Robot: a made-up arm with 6 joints.
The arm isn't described. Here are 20 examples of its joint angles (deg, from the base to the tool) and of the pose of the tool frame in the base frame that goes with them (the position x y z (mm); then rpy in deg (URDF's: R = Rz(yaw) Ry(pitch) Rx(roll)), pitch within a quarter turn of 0, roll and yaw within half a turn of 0).
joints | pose
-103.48 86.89 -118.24 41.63 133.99 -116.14 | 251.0 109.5 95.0 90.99 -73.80 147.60
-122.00 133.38 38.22 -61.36 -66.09 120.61 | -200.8 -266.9 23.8 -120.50 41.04 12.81
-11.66 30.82 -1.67 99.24 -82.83 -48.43 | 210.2 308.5 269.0 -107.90 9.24 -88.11
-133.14 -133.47 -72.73 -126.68 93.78 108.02 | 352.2 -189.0 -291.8 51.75 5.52 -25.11
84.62 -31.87 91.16 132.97 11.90 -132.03 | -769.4 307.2 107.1 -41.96 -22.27 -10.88
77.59 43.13 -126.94 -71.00 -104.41 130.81 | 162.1 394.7 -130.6 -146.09 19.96 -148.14
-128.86 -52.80 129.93 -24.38 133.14 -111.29 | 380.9 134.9 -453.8 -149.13 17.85 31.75
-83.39 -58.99 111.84 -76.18 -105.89 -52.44 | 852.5 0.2 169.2 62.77 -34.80 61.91
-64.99 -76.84 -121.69 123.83 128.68 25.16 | 335.7 104.6 305.5 144.73 -8.58 -17.77
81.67 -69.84 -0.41 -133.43 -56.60 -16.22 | -593.6 248.0 257.8 -17.35 -38.23 -133.51
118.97 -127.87 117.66 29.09 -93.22 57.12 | -504.8 -469.4 -171.4 95.60 -26.45 42.91
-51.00 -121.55 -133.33 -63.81 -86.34 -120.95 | 368.8 -212.8 909.7 -36.83 24.04 41.49
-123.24 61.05 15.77 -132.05 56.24 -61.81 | -30.5 135.3 203.8 43.57 41.62 -2.67
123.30 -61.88 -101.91 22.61 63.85 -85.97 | -420.5 104.9 -280.4 -72.75 47.61 142.23
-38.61 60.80 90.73 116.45 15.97 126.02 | 242.4 324.5 126.8 165.25 -7.24 -156.39
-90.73 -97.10 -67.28 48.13 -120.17 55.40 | 763.6 329.7 292.9 91.23 8.09 -164.93
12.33 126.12 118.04 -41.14 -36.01 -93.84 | -17.0 66.1 130.0 82.64 28.89 -123.89
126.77 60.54 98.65 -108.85 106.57 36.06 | 207.7 211.2 -15.2 -59.17 -24.55 -156.70
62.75 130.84 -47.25 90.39 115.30 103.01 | -386.5 -235.1 -35.3 -137.25 -35.88 45.34
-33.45 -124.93 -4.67 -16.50 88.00 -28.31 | 352.9 64.4 861.4 58.22 22.66 -97.62
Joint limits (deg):
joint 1: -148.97..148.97
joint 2: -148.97..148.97
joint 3: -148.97..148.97
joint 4: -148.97..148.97
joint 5: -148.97..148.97
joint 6: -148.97..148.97
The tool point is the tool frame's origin. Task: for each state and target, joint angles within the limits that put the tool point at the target. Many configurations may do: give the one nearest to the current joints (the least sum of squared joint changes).
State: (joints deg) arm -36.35 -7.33 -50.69 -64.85 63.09 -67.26
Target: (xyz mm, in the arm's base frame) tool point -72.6 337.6 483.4
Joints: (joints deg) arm -25.93 -7.69 -57.66 -55.81 59.84 -73.24
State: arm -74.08 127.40 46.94 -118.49 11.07 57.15
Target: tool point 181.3 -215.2 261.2
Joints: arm -80.80 144.14 50.98 -109.26 20.43 41.94
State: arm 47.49 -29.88 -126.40 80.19 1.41 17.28
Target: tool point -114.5 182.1 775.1
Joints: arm 2.05 -46.26 -136.15 82.13 13.69 10.74
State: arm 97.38 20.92 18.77 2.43 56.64 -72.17
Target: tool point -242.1 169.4 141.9
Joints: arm 70.01 24.18 23.14 1.10 43.54 -88.21
